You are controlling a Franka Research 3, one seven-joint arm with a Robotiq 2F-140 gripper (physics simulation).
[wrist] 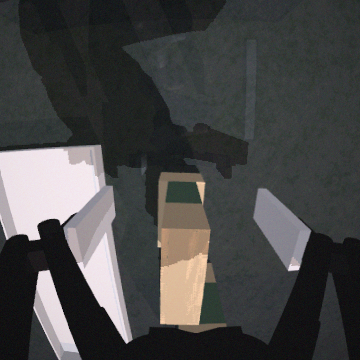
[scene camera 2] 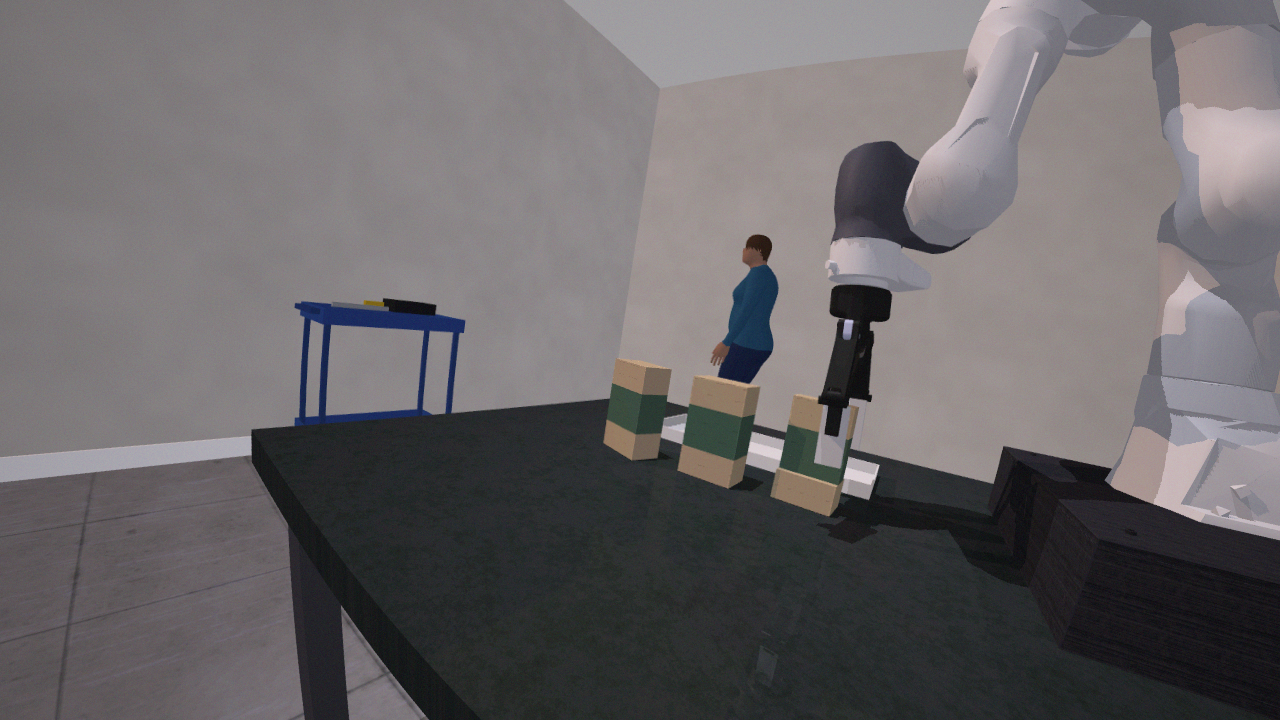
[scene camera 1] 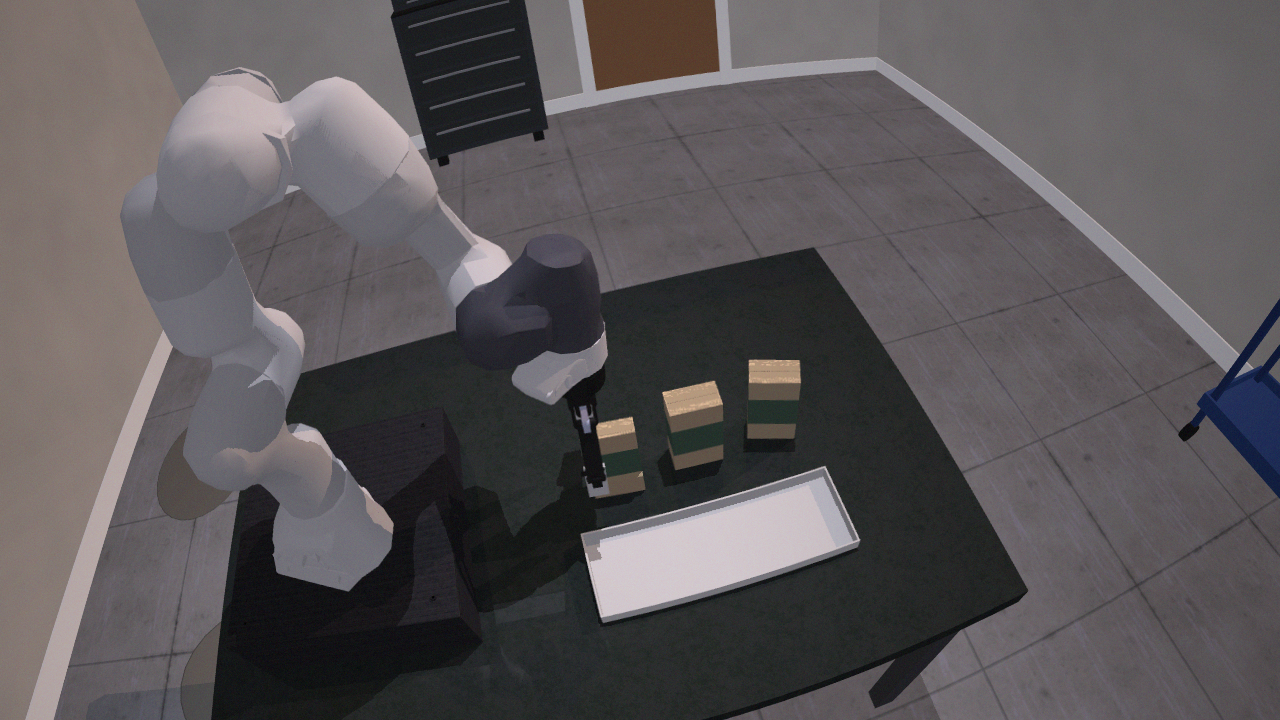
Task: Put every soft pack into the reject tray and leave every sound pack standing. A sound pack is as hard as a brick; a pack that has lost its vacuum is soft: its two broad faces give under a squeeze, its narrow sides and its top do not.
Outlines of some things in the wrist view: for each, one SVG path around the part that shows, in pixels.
The gripper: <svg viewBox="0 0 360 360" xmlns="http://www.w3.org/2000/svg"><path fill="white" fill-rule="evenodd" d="M0 251L0 360L28 360L38 271L49 270L57 297L81 360L311 360L320 327L318 318L327 274L331 272L342 318L349 360L360 360L360 240L353 237L345 237L342 243L332 242L329 236L313 231L266 188L257 188L253 219L286 269L299 269L286 305L268 345L252 335L242 333L241 326L221 326L196 333L174 327L149 326L148 334L138 336L125 343L104 307L100 307L80 268L84 269L115 217L112 185L103 185L78 212L71 214L61 225L56 218L49 218L39 222L37 230L40 239L29 240L26 234L15 234L5 241Z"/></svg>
A white reject tray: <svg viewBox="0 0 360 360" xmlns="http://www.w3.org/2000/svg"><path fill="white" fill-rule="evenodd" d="M38 271L33 304L38 320L59 360L81 360L57 297L49 270ZM110 223L84 269L80 268L100 307L104 307L125 343L132 340L123 298ZM100 144L0 151L0 221L6 240L15 234L26 234L29 240L40 239L37 230L39 222L49 218L56 218L61 225L71 214L78 212L105 185Z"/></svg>
